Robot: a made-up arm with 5 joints.
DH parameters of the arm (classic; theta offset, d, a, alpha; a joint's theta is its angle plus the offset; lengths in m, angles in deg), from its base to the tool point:
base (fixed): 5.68 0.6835 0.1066 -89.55
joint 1: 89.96 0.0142 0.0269 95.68
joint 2: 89.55 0.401 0.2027 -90
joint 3: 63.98 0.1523 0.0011 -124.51
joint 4: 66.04 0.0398 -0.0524 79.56
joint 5: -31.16 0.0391 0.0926 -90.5
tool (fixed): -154.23 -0.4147 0 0
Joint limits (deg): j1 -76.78..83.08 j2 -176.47..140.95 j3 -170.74..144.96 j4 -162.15..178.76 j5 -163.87..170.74
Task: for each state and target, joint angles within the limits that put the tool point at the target. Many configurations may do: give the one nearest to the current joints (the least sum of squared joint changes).
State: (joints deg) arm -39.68 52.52 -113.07 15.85 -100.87
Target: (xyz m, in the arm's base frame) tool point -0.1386 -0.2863 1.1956
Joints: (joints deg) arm -38.00 72.20 -113.96 17.85 -86.61
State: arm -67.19 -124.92 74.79 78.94 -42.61
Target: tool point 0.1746 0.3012 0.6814
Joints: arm -58.47 -108.13 66.14 96.15 -47.09
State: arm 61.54 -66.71 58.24 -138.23 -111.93
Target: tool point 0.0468 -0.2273 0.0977
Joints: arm 60.75 -62.04 57.99 -143.28 -111.33
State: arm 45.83 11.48 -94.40 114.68 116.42
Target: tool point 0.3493 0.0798 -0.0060
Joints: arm 71.04 4.17 -47.69 74.77 77.90
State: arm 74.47 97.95 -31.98 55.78 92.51
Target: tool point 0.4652 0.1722 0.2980
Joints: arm 59.83 111.68 -43.09 51.81 123.24
